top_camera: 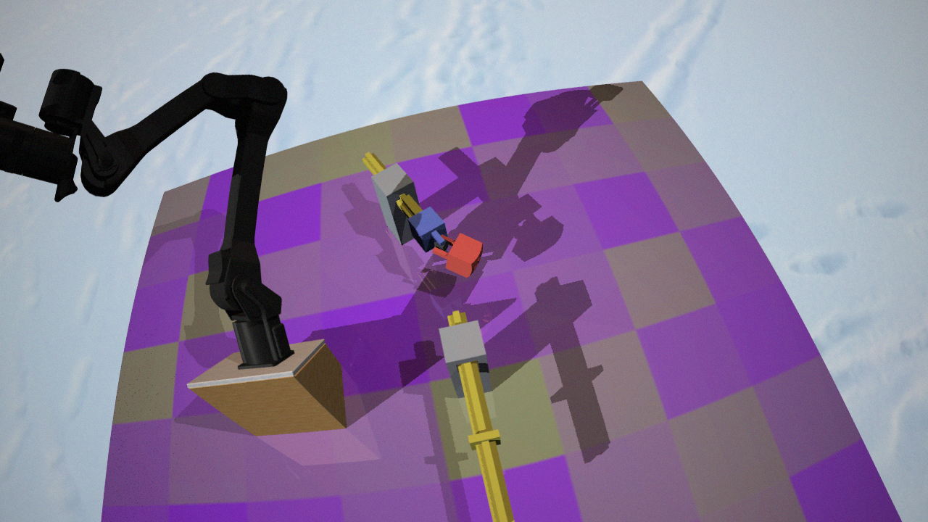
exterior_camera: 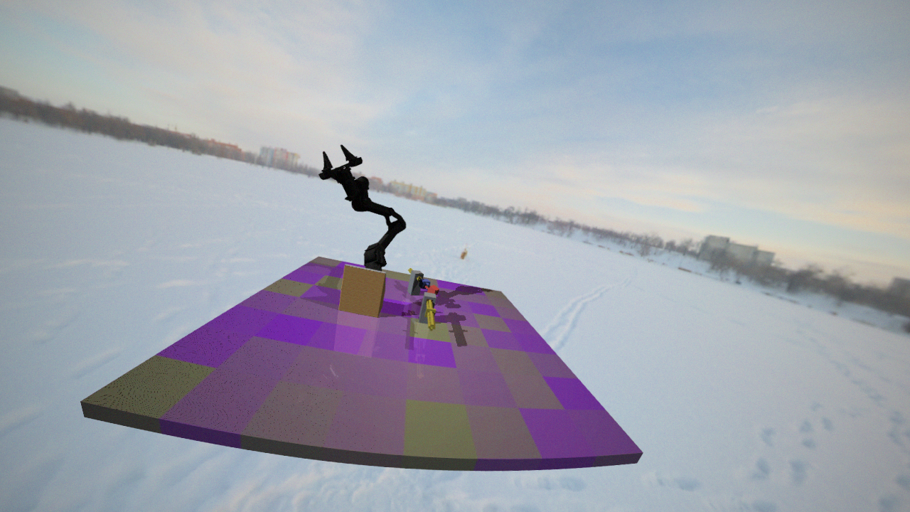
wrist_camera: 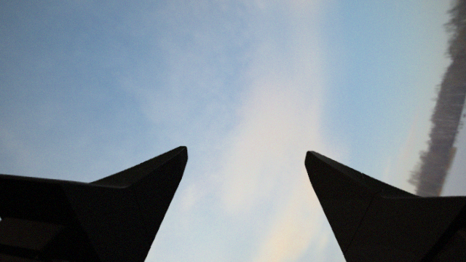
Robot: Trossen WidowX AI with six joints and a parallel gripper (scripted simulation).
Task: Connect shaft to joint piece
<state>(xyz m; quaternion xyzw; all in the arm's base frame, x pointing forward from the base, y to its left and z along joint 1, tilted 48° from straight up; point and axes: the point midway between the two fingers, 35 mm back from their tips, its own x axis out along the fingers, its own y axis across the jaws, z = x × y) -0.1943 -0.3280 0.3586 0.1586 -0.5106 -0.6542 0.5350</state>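
The red square joint piece lies 530 mm ahead of my gripper tip, 150 mm to the left of it and 540 mm below it.
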